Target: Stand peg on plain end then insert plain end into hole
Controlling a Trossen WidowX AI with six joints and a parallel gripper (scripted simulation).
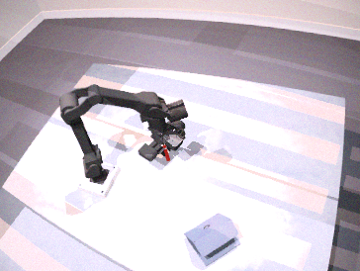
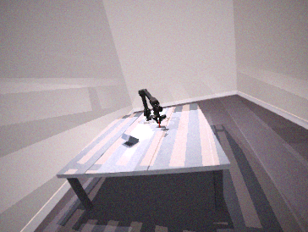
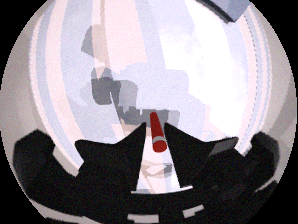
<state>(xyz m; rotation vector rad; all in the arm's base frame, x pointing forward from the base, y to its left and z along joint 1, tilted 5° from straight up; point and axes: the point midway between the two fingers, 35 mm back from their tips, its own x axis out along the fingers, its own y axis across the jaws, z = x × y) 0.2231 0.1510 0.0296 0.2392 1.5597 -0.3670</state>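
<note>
Now: gripper tip 27 cm to the left of the sloped grey panel, 24 cm short of it and 1 cm below it. From my gripper tip the other things lie so: red peg (2 cm above).
</note>
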